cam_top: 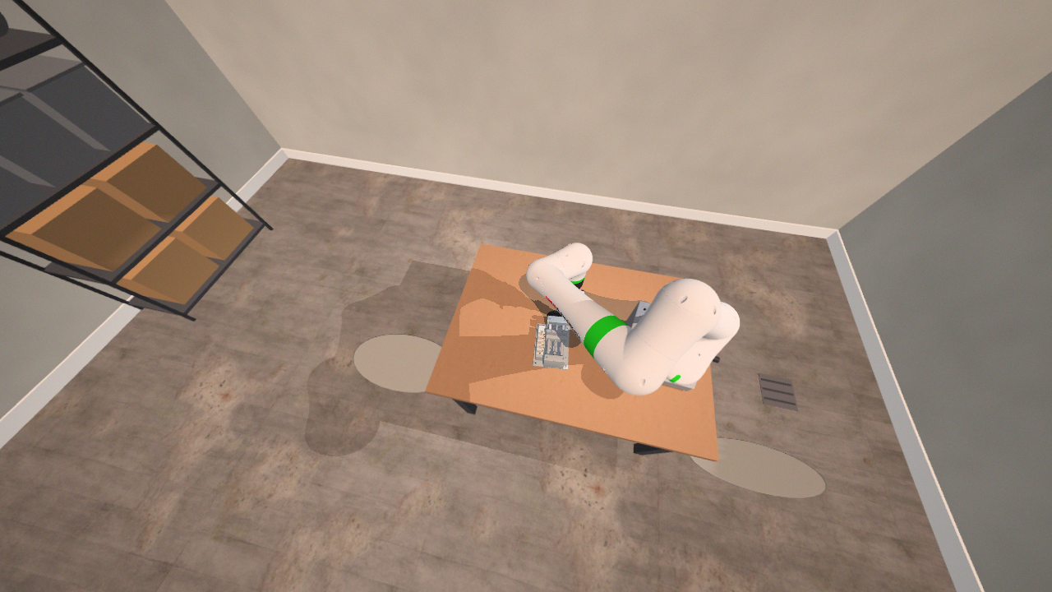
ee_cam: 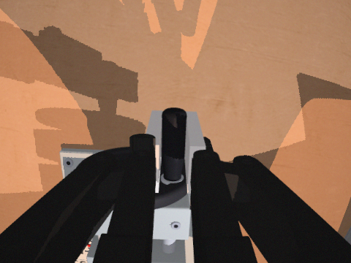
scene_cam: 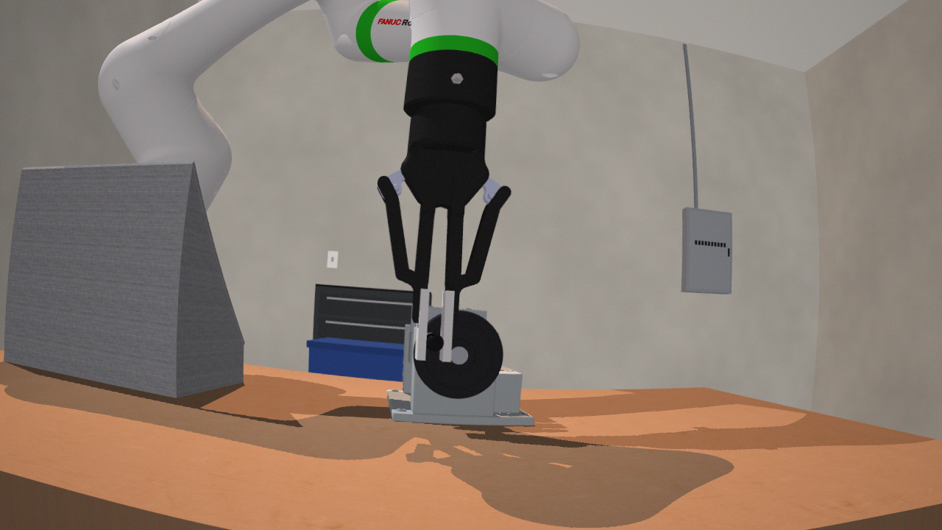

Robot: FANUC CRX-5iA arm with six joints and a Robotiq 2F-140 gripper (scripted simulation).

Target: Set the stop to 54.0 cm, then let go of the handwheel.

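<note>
My gripper is now 14 cm to the right of the sliding stop block and 1 cm above it. Round my hand: black handwheel 2 cm to the left, 2 cm below; black crank knob 2 cm below.
</note>
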